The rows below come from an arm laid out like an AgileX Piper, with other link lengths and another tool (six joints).
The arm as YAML. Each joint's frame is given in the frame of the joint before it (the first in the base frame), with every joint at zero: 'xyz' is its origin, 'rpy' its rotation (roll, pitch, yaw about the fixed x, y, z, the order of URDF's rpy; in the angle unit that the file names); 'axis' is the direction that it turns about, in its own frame. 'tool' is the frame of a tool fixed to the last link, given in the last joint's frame.
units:
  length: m
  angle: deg
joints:
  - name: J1
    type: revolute
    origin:
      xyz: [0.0, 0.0, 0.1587]
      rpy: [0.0, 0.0, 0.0]
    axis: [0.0, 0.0, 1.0]
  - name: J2
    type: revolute
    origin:
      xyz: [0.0, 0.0, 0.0]
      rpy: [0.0, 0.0, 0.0]
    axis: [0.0, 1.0, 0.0]
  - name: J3
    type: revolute
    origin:
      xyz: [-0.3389, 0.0, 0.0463]
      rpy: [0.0, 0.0, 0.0]
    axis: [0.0, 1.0, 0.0]
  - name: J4
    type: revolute
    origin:
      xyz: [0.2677, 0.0, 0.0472]
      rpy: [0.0, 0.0, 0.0]
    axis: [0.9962, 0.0, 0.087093]
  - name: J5
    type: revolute
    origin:
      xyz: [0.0, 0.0, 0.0]
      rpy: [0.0, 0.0, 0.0]
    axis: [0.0, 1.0, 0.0]
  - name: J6
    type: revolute
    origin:
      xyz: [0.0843, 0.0, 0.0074]
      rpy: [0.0, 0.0, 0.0]
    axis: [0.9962, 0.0, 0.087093]
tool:
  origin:
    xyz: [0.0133, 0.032, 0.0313]
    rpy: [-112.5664, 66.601, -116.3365]
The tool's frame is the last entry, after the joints.
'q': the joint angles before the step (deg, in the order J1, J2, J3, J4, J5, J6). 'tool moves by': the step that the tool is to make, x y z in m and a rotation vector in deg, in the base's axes. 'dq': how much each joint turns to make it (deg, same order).
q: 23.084, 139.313, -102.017, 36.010, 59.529, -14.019
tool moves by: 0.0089, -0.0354, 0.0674, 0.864, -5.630, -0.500
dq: -3.771, -7.168, 0.059, -2.104, 2.567, -1.120
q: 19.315, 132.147, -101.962, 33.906, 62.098, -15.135
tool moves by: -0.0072, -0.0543, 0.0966, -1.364, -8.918, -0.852
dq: -5.125, -10.920, -0.015, -4.673, 3.780, -0.942
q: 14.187, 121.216, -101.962, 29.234, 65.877, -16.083
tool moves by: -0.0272, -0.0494, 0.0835, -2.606, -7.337, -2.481
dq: -4.479, -10.354, 0.002, -4.536, 3.904, 0.542
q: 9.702, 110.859, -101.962, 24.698, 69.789, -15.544
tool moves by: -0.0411, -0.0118, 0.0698, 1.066, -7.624, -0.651
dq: -0.572, -8.795, 0.047, -0.379, 0.926, 0.540
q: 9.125, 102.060, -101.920, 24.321, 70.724, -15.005
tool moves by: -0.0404, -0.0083, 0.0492, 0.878, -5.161, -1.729
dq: 0.005, -7.175, 0.346, -0.961, 0.762, 2.346
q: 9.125, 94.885, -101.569, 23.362, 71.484, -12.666
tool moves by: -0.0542, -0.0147, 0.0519, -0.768, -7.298, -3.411
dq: -0.004, -8.742, 0.183, -3.803, 0.364, 3.261
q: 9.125, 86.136, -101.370, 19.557, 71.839, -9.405
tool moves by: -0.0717, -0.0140, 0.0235, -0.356, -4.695, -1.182
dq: 0.006, -11.274, 6.400, -1.709, 0.063, 0.771
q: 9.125, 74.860, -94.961, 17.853, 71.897, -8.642
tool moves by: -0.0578, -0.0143, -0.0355, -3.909, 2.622, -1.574
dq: 0.017, -11.217, 14.212, -3.836, 0.186, 0.143
